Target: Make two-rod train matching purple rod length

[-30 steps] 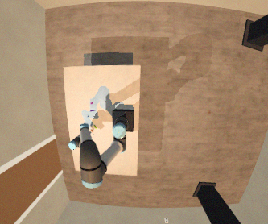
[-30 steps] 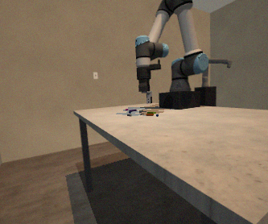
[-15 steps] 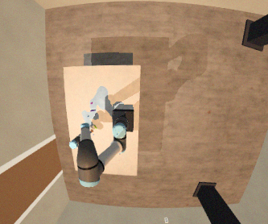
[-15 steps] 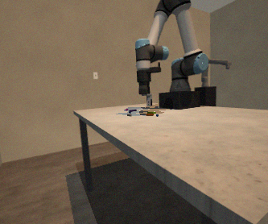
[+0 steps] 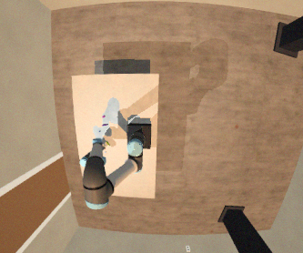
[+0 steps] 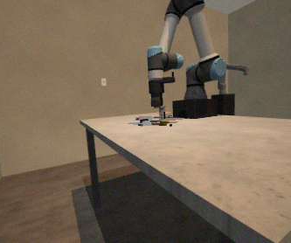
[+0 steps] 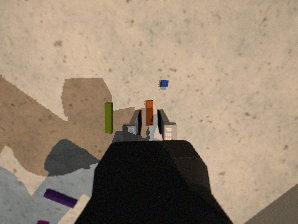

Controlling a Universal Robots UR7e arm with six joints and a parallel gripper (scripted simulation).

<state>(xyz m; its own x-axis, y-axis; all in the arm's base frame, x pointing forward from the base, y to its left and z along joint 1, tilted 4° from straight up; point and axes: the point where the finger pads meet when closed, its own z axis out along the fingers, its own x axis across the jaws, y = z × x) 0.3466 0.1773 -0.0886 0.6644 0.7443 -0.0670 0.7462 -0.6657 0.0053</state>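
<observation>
Now: hand 40 mm above the orange rod. The rest, counted from my hand: grey rod: 100 mm ahead, 60 mm to the right, 40 mm below; then lime rod: 40 mm behind, 50 mm to the right, 40 mm below; then purple rod: 10 mm ahead, 240 mm to the right, 40 mm below.
</observation>
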